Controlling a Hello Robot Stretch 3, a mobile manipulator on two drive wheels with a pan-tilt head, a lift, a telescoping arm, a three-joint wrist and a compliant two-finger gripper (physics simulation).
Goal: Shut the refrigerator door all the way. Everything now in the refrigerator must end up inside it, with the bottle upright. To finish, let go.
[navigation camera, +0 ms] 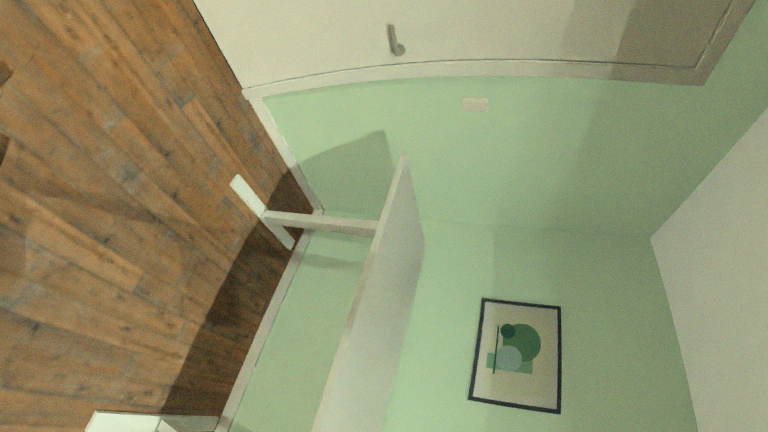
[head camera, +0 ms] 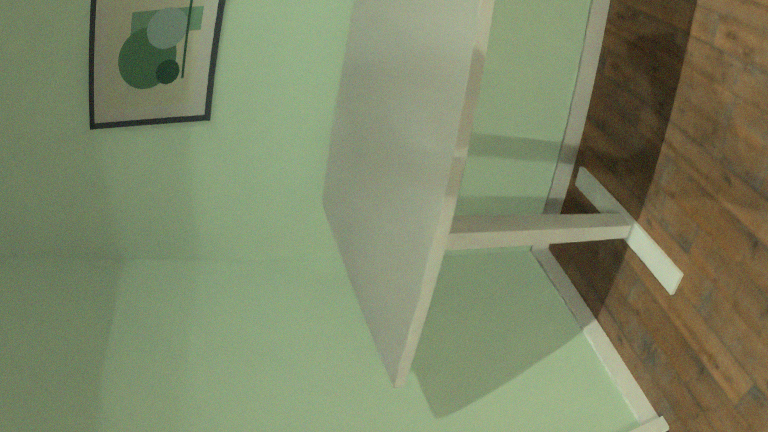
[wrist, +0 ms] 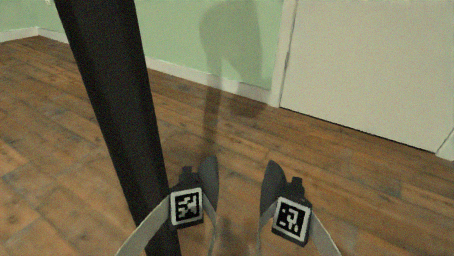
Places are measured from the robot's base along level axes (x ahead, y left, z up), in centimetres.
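Pixels of known places: gripper, fingertip midpoint: point(wrist: 241, 175).
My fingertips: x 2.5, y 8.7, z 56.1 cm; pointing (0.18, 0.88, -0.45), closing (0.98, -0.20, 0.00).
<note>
Behind a point stands the place of what it marks.
The refrigerator, its door and the bottle do not show in the head, navigation or wrist views. My gripper point(wrist: 241, 175) {z 56.1, x 2.5, y 8.7 cm} is open in the wrist view, its two dark fingers apart at the lower middle with wooden floor seen between them. It holds nothing. Its place relative to the refrigerator cannot be told from these views.
A pale table point(head camera: 397, 161) {z 95.0, x 105.9, y -16.6 cm} point(navigation camera: 392, 268) {z 95.1, x 105.0, y -16.6 cm} stands by the green wall. A framed picture point(head camera: 190, 96) {z 140.2, x 154.8, y -45.3 cm} point(navigation camera: 542, 386) {z 168.2, x 133.9, y -73.0 cm} hangs nearby. A cream room door point(navigation camera: 483, 32) {z 125.5, x 95.9, y 73.4 cm} point(wrist: 370, 65) {z 34.3, x 73.5, y 90.4 cm} is in the wall. A white object point(navigation camera: 123, 422) is cut off at lower left. A black post point(wrist: 110, 90) crosses the wrist view.
</note>
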